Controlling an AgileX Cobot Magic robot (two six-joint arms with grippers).
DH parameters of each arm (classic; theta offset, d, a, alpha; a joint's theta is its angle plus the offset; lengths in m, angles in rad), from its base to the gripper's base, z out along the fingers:
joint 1: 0 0.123 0 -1.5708
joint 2: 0.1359 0 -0.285 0
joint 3: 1.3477 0 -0.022 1.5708
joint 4: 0 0.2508 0 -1.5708
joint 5: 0 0 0.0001 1.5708
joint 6: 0 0.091 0 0
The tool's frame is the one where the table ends.
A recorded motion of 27 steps. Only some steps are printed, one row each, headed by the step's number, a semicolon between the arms.
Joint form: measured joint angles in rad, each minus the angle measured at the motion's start. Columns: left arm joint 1, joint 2, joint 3, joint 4, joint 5, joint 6; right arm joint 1, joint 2, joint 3, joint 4, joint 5, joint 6.
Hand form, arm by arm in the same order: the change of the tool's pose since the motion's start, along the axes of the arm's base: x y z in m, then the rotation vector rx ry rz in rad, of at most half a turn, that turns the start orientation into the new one. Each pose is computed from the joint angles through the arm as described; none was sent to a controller.
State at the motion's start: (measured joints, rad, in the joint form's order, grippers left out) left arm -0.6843 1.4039 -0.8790 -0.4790 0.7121 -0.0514; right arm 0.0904 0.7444 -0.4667 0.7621 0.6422 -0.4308
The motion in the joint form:
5: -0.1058 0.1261 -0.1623 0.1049 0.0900 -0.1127; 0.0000 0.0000 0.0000 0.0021 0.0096 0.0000
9: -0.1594 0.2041 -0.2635 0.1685 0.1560 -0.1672; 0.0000 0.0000 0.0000 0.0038 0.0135 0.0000
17: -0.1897 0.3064 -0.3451 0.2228 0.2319 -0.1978; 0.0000 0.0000 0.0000 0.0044 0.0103 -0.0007
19: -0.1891 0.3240 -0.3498 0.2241 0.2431 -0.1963; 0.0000 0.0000 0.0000 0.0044 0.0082 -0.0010
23: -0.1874 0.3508 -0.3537 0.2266 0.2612 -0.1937; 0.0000 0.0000 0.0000 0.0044 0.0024 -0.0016
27: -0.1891 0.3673 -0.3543 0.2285 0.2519 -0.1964; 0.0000 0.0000 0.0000 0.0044 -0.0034 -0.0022
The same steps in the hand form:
5: 0.0047 -0.0402 0.0037 0.0777 0.0344 -0.0846; -0.0006 0.0005 -0.0003 0.0027 0.0072 0.0061
9: 0.0071 -0.0631 0.0039 0.1375 0.0483 -0.1333; -0.0009 0.0007 -0.0004 0.0046 0.0102 0.0085
17: 0.0129 -0.0812 -0.0108 0.2336 0.0921 -0.1756; -0.0007 0.0006 -0.0003 0.0045 0.0076 0.0066
19: 0.0141 -0.0824 -0.0158 0.2507 0.1079 -0.1805; -0.0005 0.0005 -0.0002 0.0042 0.0059 0.0053
23: 0.0157 -0.0834 -0.0243 0.2799 0.1348 -0.1880; -0.0001 0.0003 0.0001 0.0034 0.0014 0.0017
27: 0.0170 -0.0855 -0.0297 0.2865 0.1389 -0.1858; 0.0002 0.0000 0.0003 0.0026 -0.0031 -0.0019

